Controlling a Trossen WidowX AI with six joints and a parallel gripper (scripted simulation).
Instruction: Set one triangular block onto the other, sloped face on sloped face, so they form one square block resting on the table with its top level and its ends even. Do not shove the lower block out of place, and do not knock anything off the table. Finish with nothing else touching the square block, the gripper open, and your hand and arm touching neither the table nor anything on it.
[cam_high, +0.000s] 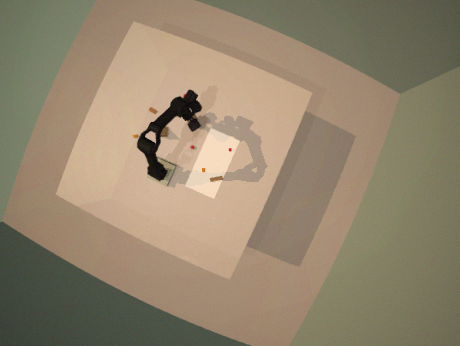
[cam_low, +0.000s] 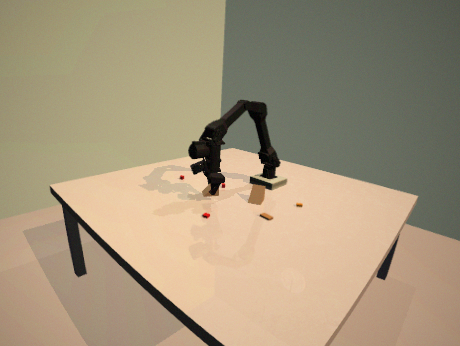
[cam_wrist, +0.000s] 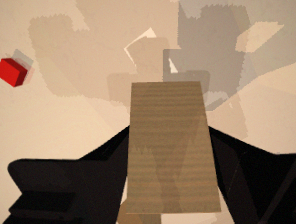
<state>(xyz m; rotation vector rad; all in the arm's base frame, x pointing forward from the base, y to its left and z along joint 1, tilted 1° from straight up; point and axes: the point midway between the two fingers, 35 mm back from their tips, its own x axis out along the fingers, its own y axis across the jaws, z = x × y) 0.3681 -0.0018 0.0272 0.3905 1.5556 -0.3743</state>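
The wooden triangular block lies 10 mm behind my gripper tip and 10 mm above it. The rest, counted from my gripper tip: brown piece (60 mm behind, 250 mm to the left, 30 mm below).
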